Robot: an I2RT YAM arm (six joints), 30 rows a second.
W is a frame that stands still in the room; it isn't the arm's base.
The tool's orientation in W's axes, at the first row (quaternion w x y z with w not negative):
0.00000, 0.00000, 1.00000, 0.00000
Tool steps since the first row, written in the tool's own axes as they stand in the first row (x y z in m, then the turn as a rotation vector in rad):
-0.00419, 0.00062, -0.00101, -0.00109, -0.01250, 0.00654
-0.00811, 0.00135, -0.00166, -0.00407, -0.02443, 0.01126
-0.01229, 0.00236, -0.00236, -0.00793, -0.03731, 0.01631
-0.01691, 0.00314, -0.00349, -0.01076, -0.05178, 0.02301
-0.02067, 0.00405, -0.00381, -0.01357, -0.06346, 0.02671
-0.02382, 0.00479, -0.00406, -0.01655, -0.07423, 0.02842
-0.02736, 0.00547, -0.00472, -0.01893, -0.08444, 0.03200
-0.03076, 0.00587, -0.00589, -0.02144, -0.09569, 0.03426
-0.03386, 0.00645, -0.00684, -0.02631, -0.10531, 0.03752
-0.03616, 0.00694, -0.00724, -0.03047, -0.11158, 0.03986
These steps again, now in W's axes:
0.00419, 0.00062, 0.00101, 0.00109, -0.01250, -0.00654
0.00811, 0.00135, 0.00166, 0.00407, -0.02443, -0.01126
0.01229, 0.00236, 0.00236, 0.00793, -0.03731, -0.01631
0.01691, 0.00314, 0.00349, 0.01076, -0.05178, -0.02301
0.02067, 0.00405, 0.00381, 0.01357, -0.06346, -0.02671
0.02382, 0.00479, 0.00406, 0.01655, -0.07423, -0.02842
0.02736, 0.00547, 0.00472, 0.01893, -0.08444, -0.03200
0.03076, 0.00587, 0.00589, 0.02144, -0.09569, -0.03426
0.03386, 0.00645, 0.00684, 0.02631, -0.10531, -0.03752
0.03616, 0.00694, 0.00724, 0.03047, -0.11158, -0.03986

